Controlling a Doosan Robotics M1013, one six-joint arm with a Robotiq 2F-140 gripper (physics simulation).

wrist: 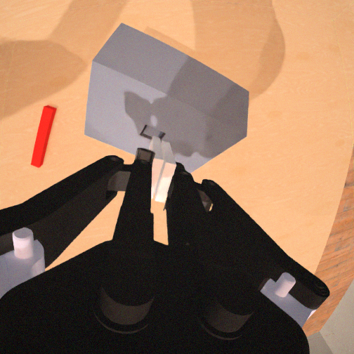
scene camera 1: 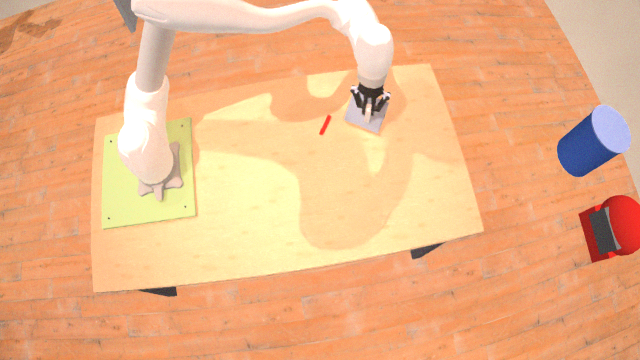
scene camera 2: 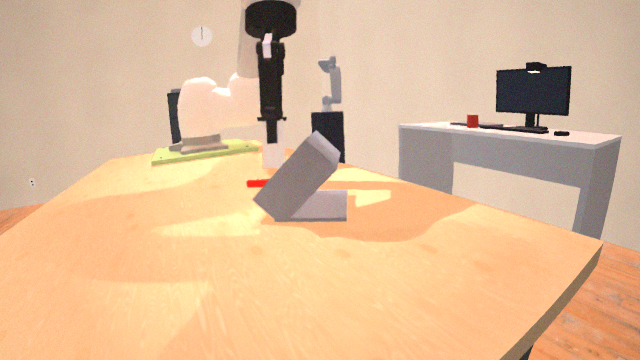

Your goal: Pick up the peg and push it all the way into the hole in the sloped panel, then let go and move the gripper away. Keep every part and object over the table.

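Places are measured from the arm's base along level axes (x ahead, y left, z up), in millimetres.
Pixels of known places: gripper, fingertip midpoint: (scene camera 1: 367,118) (scene camera 2: 274,167); arm's base at its link origin: (scene camera 1: 159,169) (scene camera 2: 202,149).
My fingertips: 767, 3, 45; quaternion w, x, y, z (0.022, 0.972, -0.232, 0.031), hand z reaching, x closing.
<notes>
For each thing: its middle in the pictures, then the offset to it from my fingertips, as dx, dy, dz. Level surfaces: height alone.
- red peg at the middle of its body: (scene camera 2: 266,183) (scene camera 1: 325,125) -139, +34, -59
- grey sloped panel at the middle of its body: (scene camera 2: 304,173) (scene camera 1: 367,109) +14, +41, -13
- table at its surface level: dz -65
The red peg (scene camera 1: 325,125) (scene camera 2: 256,183) (wrist: 44,136) lies flat on the table, apart from the gripper and to the left of the panel in the overhead and wrist views. The grey sloped panel (scene camera 1: 356,117) (scene camera 2: 300,180) (wrist: 115,105) stands on the table. Its small square hole (wrist: 152,131) shows in the wrist view, just beyond the fingertips, with no peg seen in it. My gripper (scene camera 1: 368,113) (scene camera 2: 272,156) (wrist: 156,152) is shut and empty, pointing down close to the panel's sloped face. Whether the tips touch the face cannot be told.
The table (scene camera 1: 240,240) (scene camera 2: 200,280) carries the arm's green base plate (scene camera 1: 150,217) (scene camera 2: 240,146) at its far left in the overhead view. A blue cylinder (scene camera 1: 582,150) and a red object (scene camera 1: 625,225) are off the table. A grey desk (scene camera 2: 425,155) stands beyond it.
</notes>
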